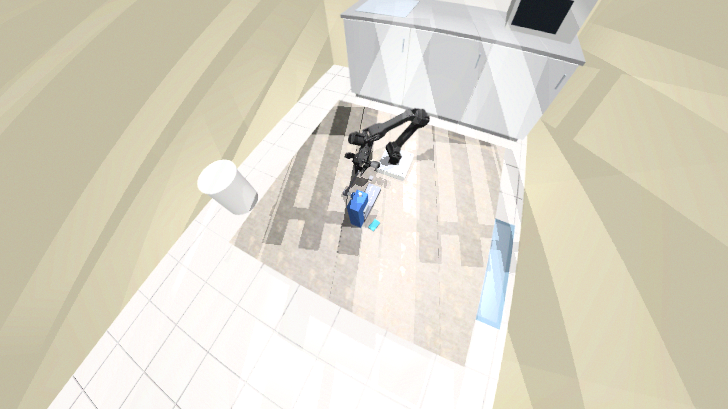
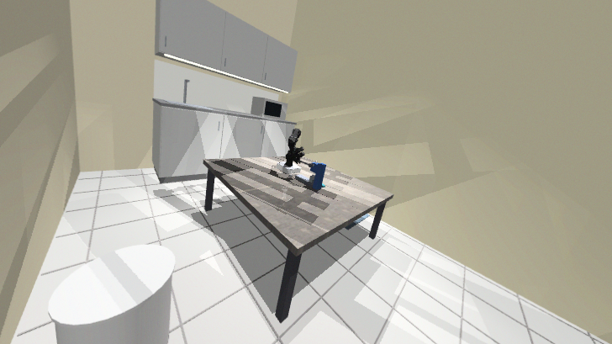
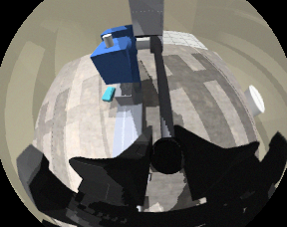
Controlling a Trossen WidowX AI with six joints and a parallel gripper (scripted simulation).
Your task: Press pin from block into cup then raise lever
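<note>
The grey lever is 50 mm ahead of my gripper tip, 30 mm above it and 10 mm to the left of it. From my gripper tip the other things lie so: round pin: 150 mm below, 130 mm ahead, 70 mm to the left; small cup: 180 mm ahead, 150 mm to the left, 150 mm below.
</note>
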